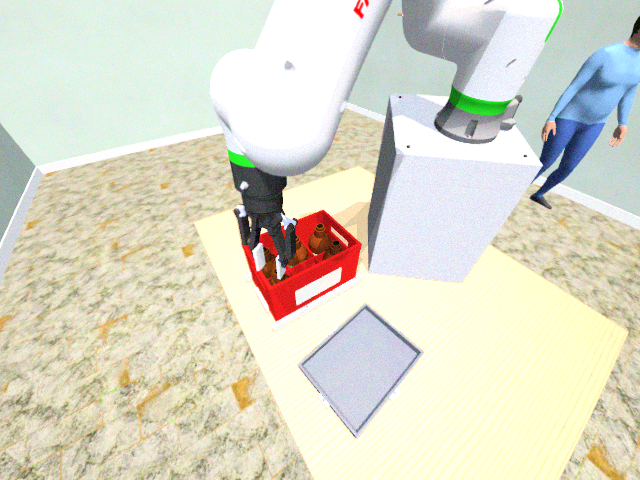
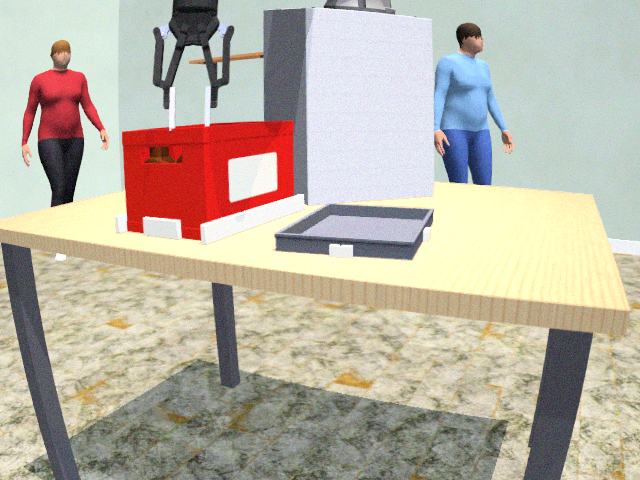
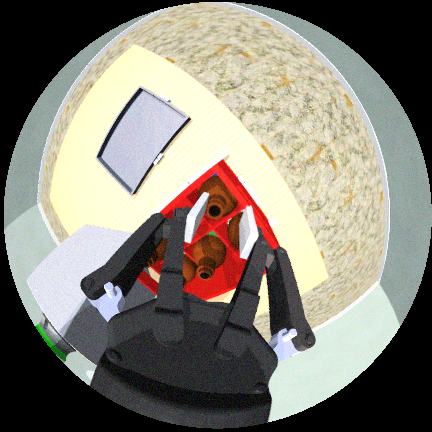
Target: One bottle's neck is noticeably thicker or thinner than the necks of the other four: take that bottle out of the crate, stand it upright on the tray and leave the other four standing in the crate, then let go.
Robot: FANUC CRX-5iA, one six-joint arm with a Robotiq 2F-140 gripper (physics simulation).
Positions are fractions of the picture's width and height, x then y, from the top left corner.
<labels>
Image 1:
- my gripper: 0.42,0.56
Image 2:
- my gripper: 0.30,0.27
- white strip: 0.35,0.47
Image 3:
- my gripper: 0.52,0.48
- bottle: 0.51,0.47
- bottle: 0.48,0.58
</labels>
